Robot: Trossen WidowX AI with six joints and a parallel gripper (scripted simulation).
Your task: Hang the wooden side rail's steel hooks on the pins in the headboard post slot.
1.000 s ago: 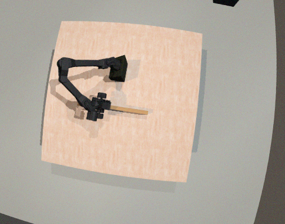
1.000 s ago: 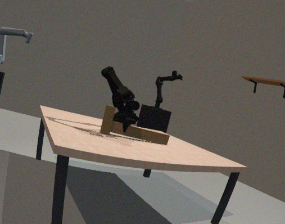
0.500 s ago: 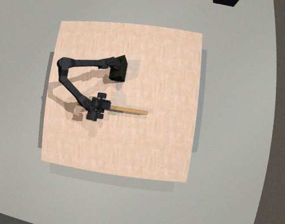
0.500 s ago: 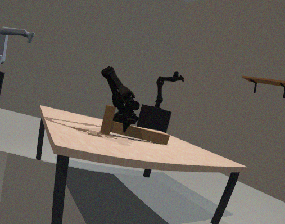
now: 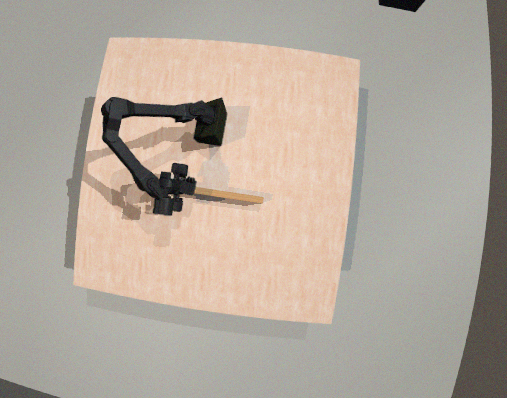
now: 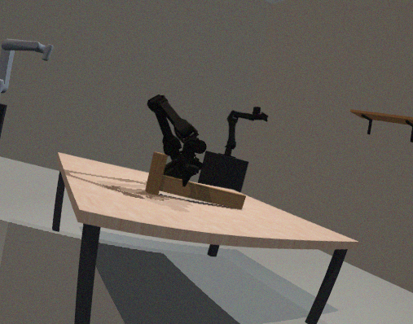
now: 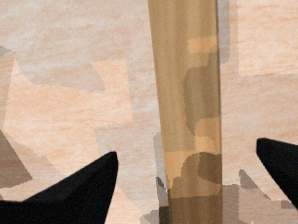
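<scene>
Right now my gripper tip is 10 mm past the wooden headboard post, 120 mm to the left of it and 20 mm below it.
</scene>
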